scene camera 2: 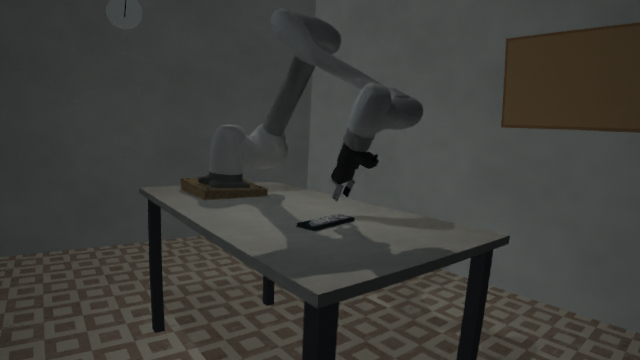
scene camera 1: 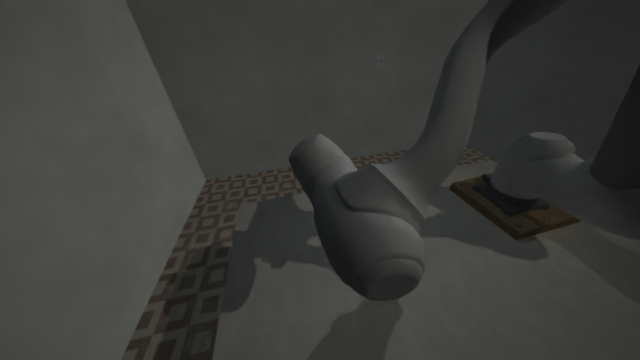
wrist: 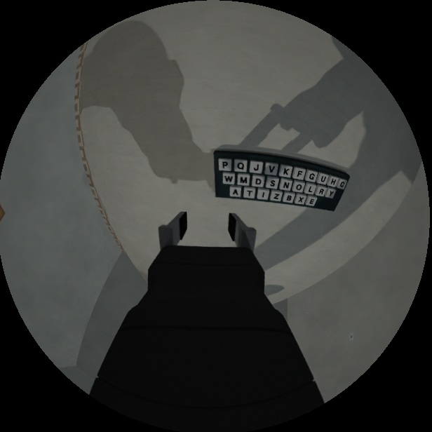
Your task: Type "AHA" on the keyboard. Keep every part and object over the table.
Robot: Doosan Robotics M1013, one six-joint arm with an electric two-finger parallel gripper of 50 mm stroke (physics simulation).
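Seen in the pictures: gripper, fingertip midpoint: [scene camera 2: 340, 197]; arm's base, link origin: [scene camera 2: 225, 184] [scene camera 1: 507, 197].
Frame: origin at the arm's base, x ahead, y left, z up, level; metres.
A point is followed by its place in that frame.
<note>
A dark keyboard [scene camera 2: 326, 222] {x 0.718, y 0.075, z -0.028 m} [wrist: 280, 179] with white lettered keys lies flat on the table [scene camera 2: 430, 240] {x 0.979, y 0.263, z -0.043 m}. In the wrist view the A key [wrist: 235, 192] is at the left end of the row nearest my gripper, and the H key [wrist: 333, 181] is near the right end of the far row. My gripper [scene camera 2: 343, 192] {x 0.625, y 0.195, z 0.032 m} [wrist: 207, 220] is open and empty. It hangs tilted above the table, clear of the keyboard. In the wrist view its right finger is below and left of the A key. In scene camera 1 the keyboard and the fingers do not show.
The arm's base stands on a wooden board [scene camera 1: 517, 232] {x 0.119, y 0.154, z -0.014 m} [scene camera 2: 200, 191] {x 0.101, y -0.146, z -0.013 m} at the table's far end. The arm [scene camera 1: 372, 220] {x 0.769, y 0.364, z 0.390 m} [scene camera 2: 345, 70] {x 0.612, y 0.198, z 0.472 m} reaches over the table and casts shadows across it. Walls stand around, and an orange-brown panel [scene camera 2: 570, 80] hangs on one wall.
</note>
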